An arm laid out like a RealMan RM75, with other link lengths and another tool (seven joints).
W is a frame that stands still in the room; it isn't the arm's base.
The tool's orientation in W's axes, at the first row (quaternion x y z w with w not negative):
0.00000, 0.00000, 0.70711, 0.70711
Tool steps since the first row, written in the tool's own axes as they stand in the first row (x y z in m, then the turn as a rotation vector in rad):
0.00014, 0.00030, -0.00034, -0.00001, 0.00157, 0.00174
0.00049, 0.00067, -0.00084, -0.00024, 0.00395, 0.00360
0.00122, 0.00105, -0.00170, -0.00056, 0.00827, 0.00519
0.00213, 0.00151, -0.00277, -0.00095, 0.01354, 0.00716
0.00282, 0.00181, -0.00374, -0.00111, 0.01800, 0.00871
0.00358, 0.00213, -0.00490, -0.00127, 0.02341, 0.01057
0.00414, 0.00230, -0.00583, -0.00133, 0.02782, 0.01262
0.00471, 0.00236, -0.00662, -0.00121, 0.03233, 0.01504
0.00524, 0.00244, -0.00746, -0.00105, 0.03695, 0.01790
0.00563, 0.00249, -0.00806, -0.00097, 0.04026, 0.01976
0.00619, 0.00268, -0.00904, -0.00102, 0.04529, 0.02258
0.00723, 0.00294, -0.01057, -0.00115, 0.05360, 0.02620
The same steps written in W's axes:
-0.00030, 0.00014, -0.00034, -0.00157, -0.00001, 0.00174
-0.00067, 0.00049, -0.00084, -0.00395, -0.00024, 0.00360
-0.00105, 0.00122, -0.00170, -0.00827, -0.00056, 0.00519
-0.00151, 0.00213, -0.00277, -0.01354, -0.00095, 0.00716
-0.00181, 0.00282, -0.00374, -0.01800, -0.00111, 0.00871
-0.00213, 0.00358, -0.00490, -0.02341, -0.00127, 0.01057
-0.00230, 0.00414, -0.00583, -0.02782, -0.00133, 0.01262
-0.00236, 0.00471, -0.00662, -0.03233, -0.00121, 0.01504
-0.00244, 0.00524, -0.00746, -0.03695, -0.00105, 0.01790
-0.00249, 0.00563, -0.00806, -0.04026, -0.00097, 0.01976
-0.00268, 0.00619, -0.00904, -0.04529, -0.00102, 0.02258
-0.00294, 0.00723, -0.01057, -0.05360, -0.00115, 0.02620

